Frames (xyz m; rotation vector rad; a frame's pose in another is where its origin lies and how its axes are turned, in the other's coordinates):
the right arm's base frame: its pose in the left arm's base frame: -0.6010 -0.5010 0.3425 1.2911 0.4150 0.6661
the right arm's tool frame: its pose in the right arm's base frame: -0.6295 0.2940 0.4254 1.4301 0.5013 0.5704
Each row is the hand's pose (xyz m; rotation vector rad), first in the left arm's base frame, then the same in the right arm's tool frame.
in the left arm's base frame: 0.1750 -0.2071 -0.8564 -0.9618 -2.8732 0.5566
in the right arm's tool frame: -0.0140 -0.6121 2.0110 1.1263 -0.6320 -1.6313
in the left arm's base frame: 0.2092 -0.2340 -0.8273 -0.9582 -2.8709 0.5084
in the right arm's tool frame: 0.0055 -0.5636 2.0082 1.1252 -0.5945 -1.6259
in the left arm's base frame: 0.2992 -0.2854 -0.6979 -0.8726 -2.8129 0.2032
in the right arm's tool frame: 0.1041 -0.4358 1.9705 1.1645 -0.3274 -1.5902
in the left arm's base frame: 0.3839 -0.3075 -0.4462 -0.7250 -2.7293 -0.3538
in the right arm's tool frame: 0.3009 -0.2985 1.8545 1.0975 0.1397 -1.5427
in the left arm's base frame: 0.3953 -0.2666 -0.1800 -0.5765 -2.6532 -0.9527
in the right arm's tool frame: 0.5115 -0.2473 1.6942 0.8622 0.5784 -1.5105
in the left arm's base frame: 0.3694 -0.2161 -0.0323 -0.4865 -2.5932 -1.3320
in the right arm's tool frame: 0.6301 -0.2586 1.5900 0.6520 0.8144 -1.4886
